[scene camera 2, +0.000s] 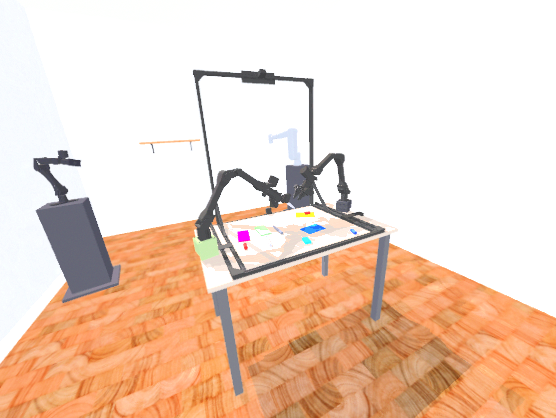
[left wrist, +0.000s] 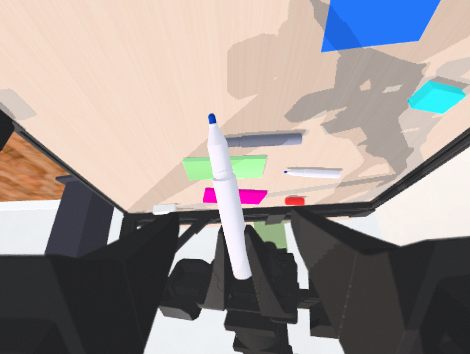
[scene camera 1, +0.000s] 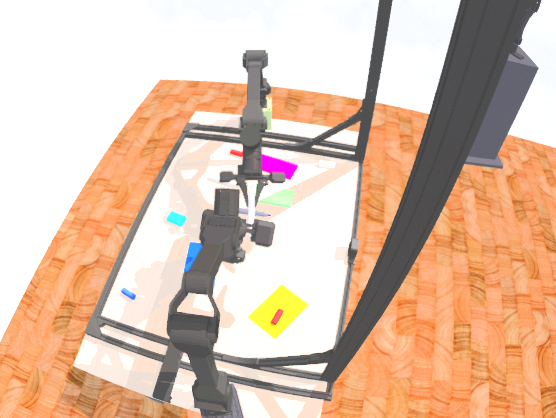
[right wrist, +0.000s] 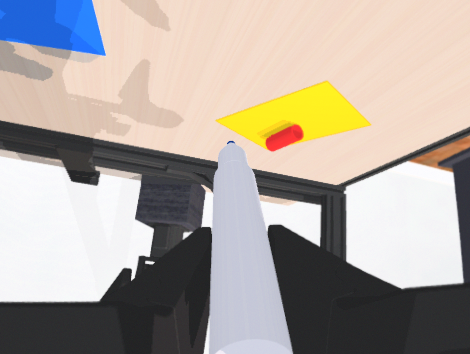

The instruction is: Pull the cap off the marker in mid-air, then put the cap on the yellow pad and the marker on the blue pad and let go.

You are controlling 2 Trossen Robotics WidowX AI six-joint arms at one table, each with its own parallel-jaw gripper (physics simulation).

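Frame: origin at the left arm's base, x back, y left, z down, level; centimetres.
Seen in the pictures: left gripper, fingertip midpoint: (scene camera 2: 295,199) (left wrist: 235,218) (scene camera 1: 244,223) (right wrist: 191,280); right gripper, fingertip midpoint: (left wrist: 234,227) (scene camera 1: 251,207) (right wrist: 239,239); left arm's base at its link origin: (scene camera 2: 344,200) (scene camera 1: 218,404) (right wrist: 169,226); right arm's base at its link origin: (scene camera 2: 204,237).
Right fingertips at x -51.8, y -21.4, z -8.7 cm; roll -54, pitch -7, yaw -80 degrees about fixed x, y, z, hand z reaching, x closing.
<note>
Offsets run from my right fingertips to a thing's top centre.
The uncapped white marker (scene camera 1: 251,200) (left wrist: 227,192) (right wrist: 240,250) shows its blue tip and is held in mid-air. My right gripper (scene camera 2: 286,198) (right wrist: 239,239) is shut on its rear part. My left gripper (left wrist: 235,218) is open and empty, facing the right gripper, with the marker seen beyond its fingertips; its fingers are hidden in scene camera 1. The red cap @[dy -0.2, dx +27.8, dz +15.4 cm] (scene camera 1: 277,317) (scene camera 2: 307,213) (right wrist: 284,138) lies on its side on the yellow pad @[dy -1.1, dx +25.7, dz +17.4 cm] (scene camera 1: 287,302) (right wrist: 320,102). The blue pad @[dy +18.1, dx +3.8, dz +17.4 cm] (scene camera 1: 192,255) (scene camera 2: 312,229) (left wrist: 380,25) (right wrist: 40,25) is partly hidden by the left arm in scene camera 1.
A grey marker @[dy -1.1, dx -11.4, dz +15.6 cm] (left wrist: 272,140), a green pad @[dy -10.1, dx -17.1, dz +16.7 cm] (scene camera 1: 282,198) and a magenta pad @[dy -15.0, dx -30.5, dz +16.7 cm] (scene camera 1: 282,166) lie below the right arm. A small white pen @[dy +4.7, dx -27.7, dz +15.8 cm] (left wrist: 315,173) and a red piece @[dy -2.3, dx -40.9, dz +15.4 cm] (left wrist: 294,201) lie nearby. A cyan block @[dy +24.2, dx -15.1, dz +16.0 cm] (scene camera 1: 176,219) and a blue piece @[dy +43.8, dx +10.8, dz +15.4 cm] (scene camera 1: 128,293) lie at picture left.
</note>
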